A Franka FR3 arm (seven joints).
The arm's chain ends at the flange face. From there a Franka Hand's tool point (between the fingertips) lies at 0.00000 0.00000 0.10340 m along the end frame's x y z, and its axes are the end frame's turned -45 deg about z.
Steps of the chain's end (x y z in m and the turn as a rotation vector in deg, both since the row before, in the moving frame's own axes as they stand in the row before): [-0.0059 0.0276 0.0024 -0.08 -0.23 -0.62]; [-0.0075 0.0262 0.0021 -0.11 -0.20 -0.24]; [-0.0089 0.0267 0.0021 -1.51 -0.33 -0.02]
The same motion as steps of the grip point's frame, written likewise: [-0.0241 0.0152 0.0024 0.11 -0.22 -0.62]; [-0.0242 0.0131 0.0021 0.06 -0.22 -0.24]; [-0.0275 0.0141 0.0021 -0.83 -1.30 -0.02]
